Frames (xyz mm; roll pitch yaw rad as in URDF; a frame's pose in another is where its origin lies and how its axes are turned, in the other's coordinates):
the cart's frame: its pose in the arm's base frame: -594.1 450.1 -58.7 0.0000 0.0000 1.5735
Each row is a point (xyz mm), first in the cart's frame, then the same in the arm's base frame.
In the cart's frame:
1: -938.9 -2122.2 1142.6
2: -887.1 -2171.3 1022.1
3: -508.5 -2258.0 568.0
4: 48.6 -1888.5 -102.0
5: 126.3 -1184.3 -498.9
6: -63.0 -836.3 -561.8
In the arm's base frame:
1: 1530.6 -483.1 1083.9
2: 1579.6 -431.1 963.4
3: 1665.3 -52.3 509.3
4: 1294.3 503.8 -160.7
5: 589.9 579.6 -557.6
6: 242.4 389.4 -620.5

